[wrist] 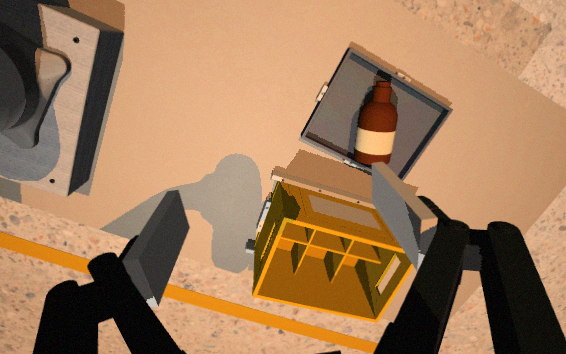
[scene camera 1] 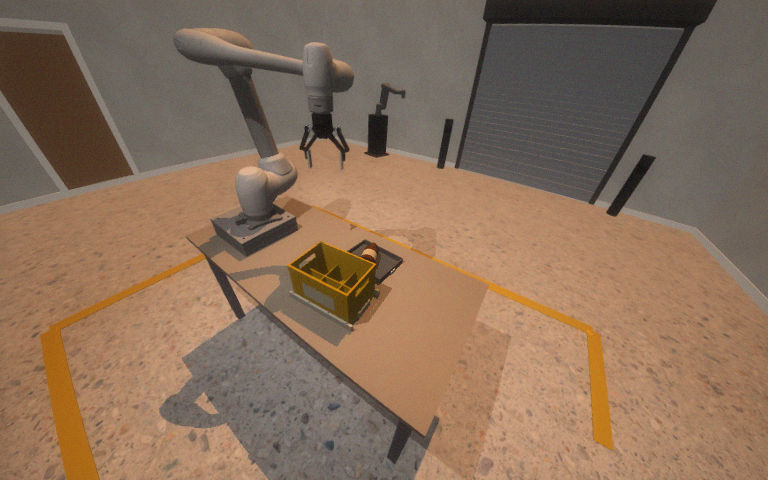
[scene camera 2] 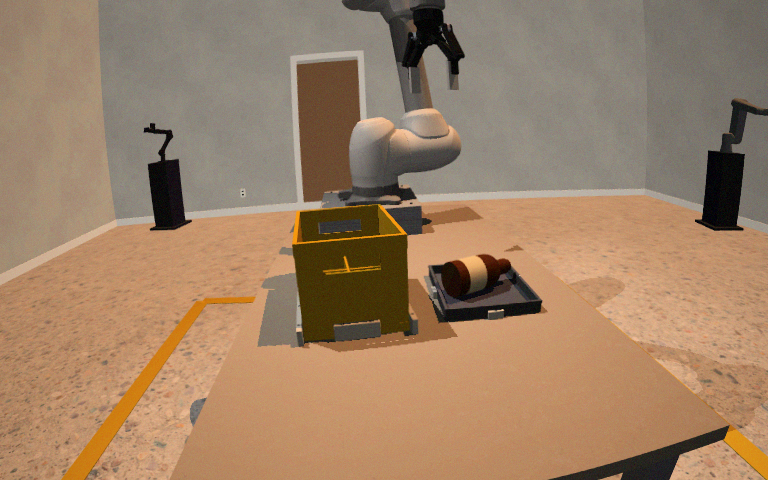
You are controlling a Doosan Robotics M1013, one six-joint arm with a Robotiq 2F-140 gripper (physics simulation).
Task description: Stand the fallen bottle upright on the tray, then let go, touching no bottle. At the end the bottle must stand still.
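Where they show: gripper, fingertip midpoint: (wrist: 277, 196) (scene camera 1: 326, 168) (scene camera 2: 433, 91); arm's base at its link origin: (scene camera 1: 260, 217) (scene camera 2: 376, 198).
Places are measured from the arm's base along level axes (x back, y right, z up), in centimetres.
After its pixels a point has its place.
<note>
The fallen brown bottle (scene camera 1: 369, 252) @[x -60.6, y -28.0, z -1.9 cm] (scene camera 2: 475, 275) @[x -63.2, y -29.5, z -4.3 cm] (wrist: 376, 135) @[x -58.0, y -28.9, z -2.0 cm] with a cream label lies on its side in the dark shallow tray (scene camera 1: 389, 262) @[x -66.1, y -36.7, z -9.2 cm] (scene camera 2: 509, 298) @[x -63.9, y -36.7, z -9.2 cm] (wrist: 330, 110) @[x -50.1, y -27.1, z -9.2 cm]. In scene camera 2 its base faces the front left and its neck points to the back right. In the wrist view its neck end is close to the tray's upper wall and its base is near the lower right corner, by one finger pad in the picture. My gripper (scene camera 1: 325, 161) @[x -38.3, y -21.6, z 33.5 cm] (scene camera 2: 433, 82) @[x -38.3, y -21.6, z 33.5 cm] (wrist: 277, 196) @[x -38.3, y -21.6, z 33.5 cm] is wide open and empty, fingers down, high above the table, apart from bottle and tray.
A yellow crate (scene camera 1: 339, 308) @[x -78.4, y 1.5, z -1.3 cm] (scene camera 2: 351, 294) @[x -79.3, y -8.1, z -1.7 cm] (wrist: 300, 287) @[x -65.5, y 4.8, z 3.0 cm] with inner dividers stands close beside the tray, taller than it, between low metal rails. The arm's grey base (scene camera 1: 269, 237) @[x -14.1, y 1.8, z -5.4 cm] stands at one end of the table (scene camera 1: 430, 316) @[x -99.4, y -26.6, z -9.8 cm] (scene camera 2: 396, 407) @[x -99.5, y -17.6, z -9.7 cm] (wrist: 175, 100) @[x -23.9, y -10.4, z -9.7 cm].
</note>
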